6 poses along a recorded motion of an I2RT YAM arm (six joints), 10 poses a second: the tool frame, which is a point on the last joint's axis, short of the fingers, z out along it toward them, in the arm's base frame.
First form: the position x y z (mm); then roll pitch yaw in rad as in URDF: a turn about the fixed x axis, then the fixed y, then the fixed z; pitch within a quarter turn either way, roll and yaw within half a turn.
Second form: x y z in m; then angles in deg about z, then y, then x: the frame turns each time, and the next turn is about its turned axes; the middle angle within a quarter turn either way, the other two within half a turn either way. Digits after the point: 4 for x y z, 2 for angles.
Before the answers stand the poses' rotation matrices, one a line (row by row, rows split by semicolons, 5 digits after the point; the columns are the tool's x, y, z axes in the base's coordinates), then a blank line. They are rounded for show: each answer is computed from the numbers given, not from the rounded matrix.
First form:
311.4 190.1 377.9 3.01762 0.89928 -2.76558
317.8 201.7 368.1 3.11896 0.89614 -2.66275
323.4 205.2 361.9 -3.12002 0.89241 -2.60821
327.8 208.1 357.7 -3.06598 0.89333 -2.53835
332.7 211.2 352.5 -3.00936 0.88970 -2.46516
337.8 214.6 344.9 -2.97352 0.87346 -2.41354
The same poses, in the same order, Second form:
-0.57871 -0.45444 0.67719; -0.22847 0.88745 0.40029; -0.78288 0.07694 -0.61740
-0.55438 -0.47632 0.68249; -0.28780 0.87916 0.37980; -0.78092 0.01414 -0.62447
-0.54037 -0.49387 0.68125; -0.31907 0.86943 0.37720; -0.77859 -0.01354 -0.62739
-0.51619 -0.51722 0.68266; -0.35561 0.85454 0.37856; -0.77916 -0.04735 -0.62503
-0.49100 -0.54067 0.68307; -0.39417 0.83713 0.37928; -0.77688 -0.08302 -0.62415
-0.47937 -0.56032 0.67546; -0.42732 0.82128 0.37802; -0.76656 -0.10743 -0.63313

0.3114 0.1901 0.3779 -158.46 51.52 172.90
0.3178 0.2017 0.3681 -152.56 51.35 178.70
0.3234 0.2052 0.3619 -149.44 51.13 -178.76
0.3278 0.2081 0.3577 -145.44 51.18 -175.67
0.3327 0.2112 0.3525 -141.24 50.98 -172.42
0.3378 0.2146 0.3449 -138.29 50.05 -170.37

